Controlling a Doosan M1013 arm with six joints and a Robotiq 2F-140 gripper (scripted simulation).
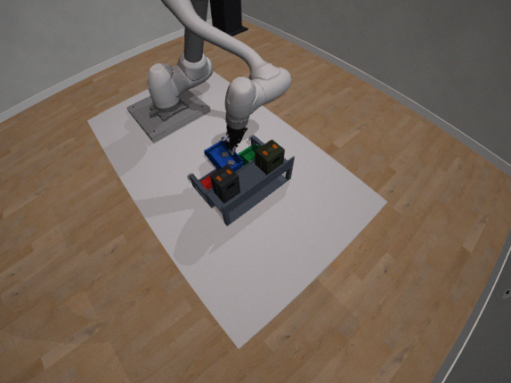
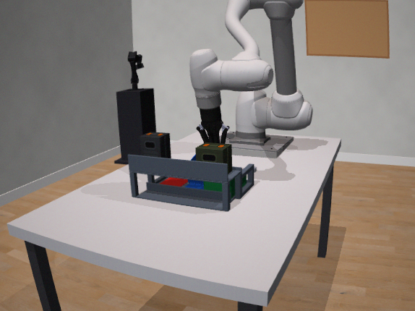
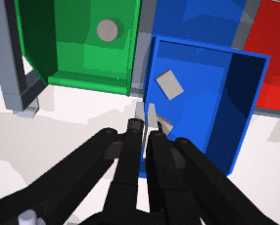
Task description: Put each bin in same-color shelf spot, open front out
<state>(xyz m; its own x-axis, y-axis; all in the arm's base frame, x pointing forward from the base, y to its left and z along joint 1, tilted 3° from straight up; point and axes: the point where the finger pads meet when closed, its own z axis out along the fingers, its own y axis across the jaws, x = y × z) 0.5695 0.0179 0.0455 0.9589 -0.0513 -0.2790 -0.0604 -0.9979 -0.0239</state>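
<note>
Right now my hand is 50 mm to the left of the blue bin, 40 mm above it and 20 mm past it. From my hand the other things lie so: green bin (90 mm ahead, 60 mm to the left, 60 mm below); red mark (160 mm to the right, 100 mm below, 70 mm ahead); blue mark (100 mm below, 80 mm ahead, 50 mm to the right).
</note>
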